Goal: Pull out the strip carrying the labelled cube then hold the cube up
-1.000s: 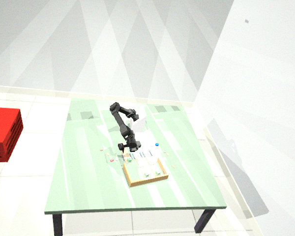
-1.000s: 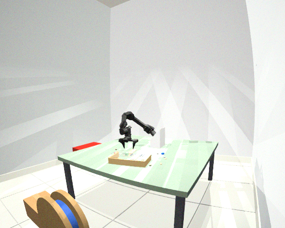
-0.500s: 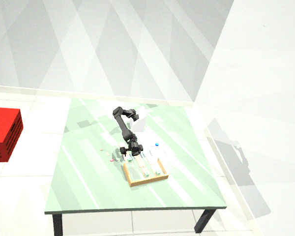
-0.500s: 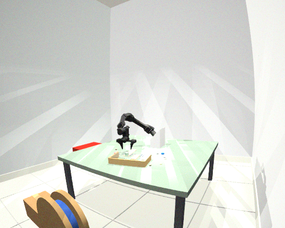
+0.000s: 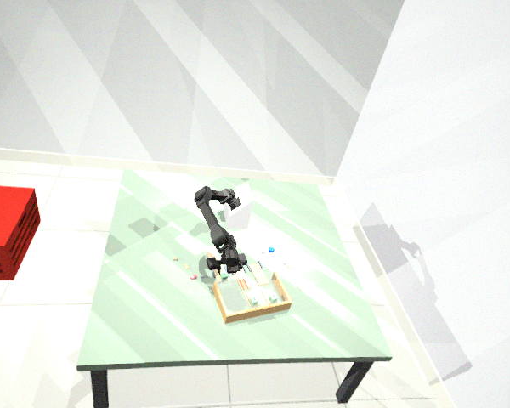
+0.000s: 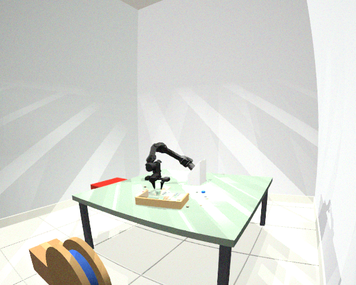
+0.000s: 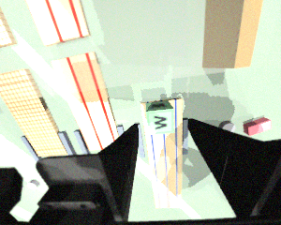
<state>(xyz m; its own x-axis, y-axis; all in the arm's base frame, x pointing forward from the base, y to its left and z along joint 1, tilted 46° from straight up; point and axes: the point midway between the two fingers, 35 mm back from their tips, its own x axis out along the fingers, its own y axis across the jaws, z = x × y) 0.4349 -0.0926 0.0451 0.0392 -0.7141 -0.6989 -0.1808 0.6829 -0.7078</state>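
Right now my gripper tip is 140 mm to the left of the pink block, 40 mm above it and 10 mm past it. Round my gripper tip: blue piece: 290 mm to the left, 200 mm behind, 40 mm below.
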